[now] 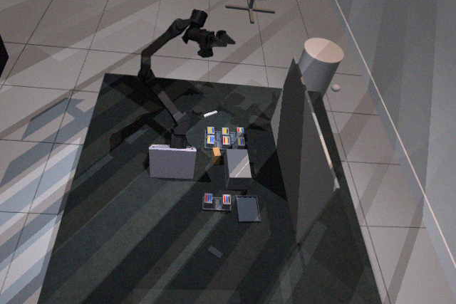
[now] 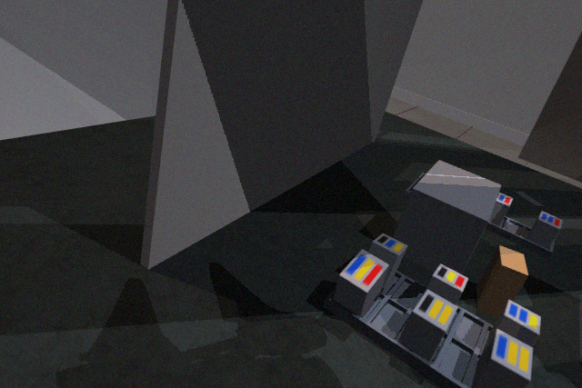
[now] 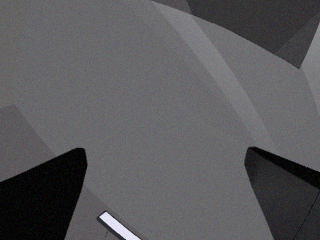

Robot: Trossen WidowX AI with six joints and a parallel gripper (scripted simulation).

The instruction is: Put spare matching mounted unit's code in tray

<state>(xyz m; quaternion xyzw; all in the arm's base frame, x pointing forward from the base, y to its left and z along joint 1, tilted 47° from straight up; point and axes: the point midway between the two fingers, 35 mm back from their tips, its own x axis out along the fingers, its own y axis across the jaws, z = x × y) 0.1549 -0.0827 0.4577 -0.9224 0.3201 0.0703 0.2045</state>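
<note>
My gripper tip is now 110 mm short of the grey spare block, 130 mm to the left of it and 490 mm above it. Round my gripper tip: mounted unit 60 mm ahead, 280 mm to the right, 480 mm below; white panel 300 mm ahead, 310 mm to the right, 310 mm below; brown block 30 mm behind, 200 mm to the right, 500 mm below.
</note>
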